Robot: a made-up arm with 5 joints.
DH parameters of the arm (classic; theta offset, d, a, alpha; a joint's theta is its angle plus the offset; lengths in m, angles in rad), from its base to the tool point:
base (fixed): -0.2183 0 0.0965 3.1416
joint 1: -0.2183 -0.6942 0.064 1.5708
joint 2: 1.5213 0 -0.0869 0
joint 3: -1.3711 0 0.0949 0
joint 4: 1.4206 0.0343 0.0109 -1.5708
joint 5: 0.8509 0 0.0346 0
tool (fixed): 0.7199 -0.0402 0 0
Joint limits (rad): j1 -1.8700..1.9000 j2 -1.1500..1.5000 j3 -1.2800..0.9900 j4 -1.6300..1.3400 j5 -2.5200..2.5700
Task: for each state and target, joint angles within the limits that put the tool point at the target. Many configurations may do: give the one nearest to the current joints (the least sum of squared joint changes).
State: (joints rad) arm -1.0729 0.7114 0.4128 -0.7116 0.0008
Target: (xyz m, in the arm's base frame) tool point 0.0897 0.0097 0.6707
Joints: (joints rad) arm -1.0457 1.0522 0.9900 0.4103 -0.4007
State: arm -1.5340 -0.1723 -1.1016 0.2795 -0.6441
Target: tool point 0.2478 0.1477 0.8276
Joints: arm -0.7217 0.3607 -1.1434 0.0403 -0.5817
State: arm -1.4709 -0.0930 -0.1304 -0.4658 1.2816
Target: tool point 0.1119 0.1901 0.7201
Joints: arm -1.4698 0.4051 0.0703 -0.3473 1.2035
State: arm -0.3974 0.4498 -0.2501 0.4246 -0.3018
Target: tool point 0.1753 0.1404 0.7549
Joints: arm -1.0023 -0.0393 -0.3549 0.5924 -0.3771
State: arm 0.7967 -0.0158 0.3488 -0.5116 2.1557
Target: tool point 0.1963 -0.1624 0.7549
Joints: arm 1.1019 -0.0481 0.4844 -0.5333 2.0818
